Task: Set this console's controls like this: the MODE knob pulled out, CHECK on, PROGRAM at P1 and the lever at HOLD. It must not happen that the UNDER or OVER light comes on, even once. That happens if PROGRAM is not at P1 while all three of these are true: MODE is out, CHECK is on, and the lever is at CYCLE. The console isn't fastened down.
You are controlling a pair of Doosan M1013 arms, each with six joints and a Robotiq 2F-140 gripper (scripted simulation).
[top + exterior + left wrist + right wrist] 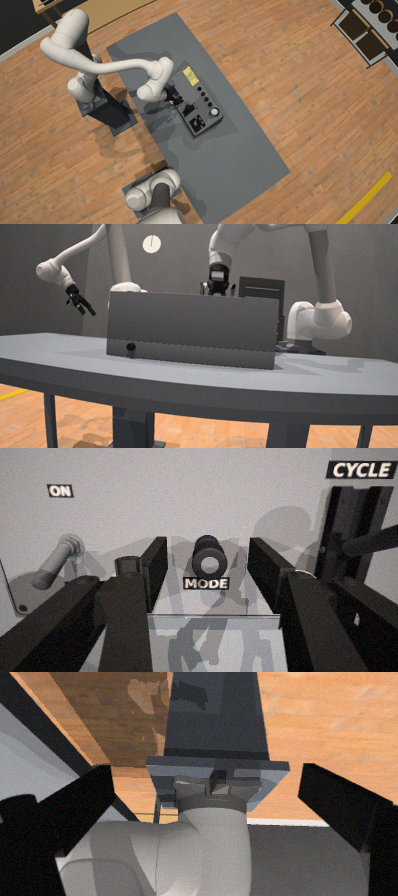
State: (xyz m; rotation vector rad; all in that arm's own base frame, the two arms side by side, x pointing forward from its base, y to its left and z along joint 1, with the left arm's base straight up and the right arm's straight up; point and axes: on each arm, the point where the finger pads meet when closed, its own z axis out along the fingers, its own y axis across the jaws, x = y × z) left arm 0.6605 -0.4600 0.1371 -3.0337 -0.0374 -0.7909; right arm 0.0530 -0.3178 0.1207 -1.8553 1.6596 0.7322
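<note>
The mode knob is 3 cm below my left hand and 1 cm ahead of it. The rest, counted from my left hand: black lever (12 cm to the right, 1 cm ahead); check toggle (12 cm to the left, 3 cm below, 2 cm ahead).
</note>
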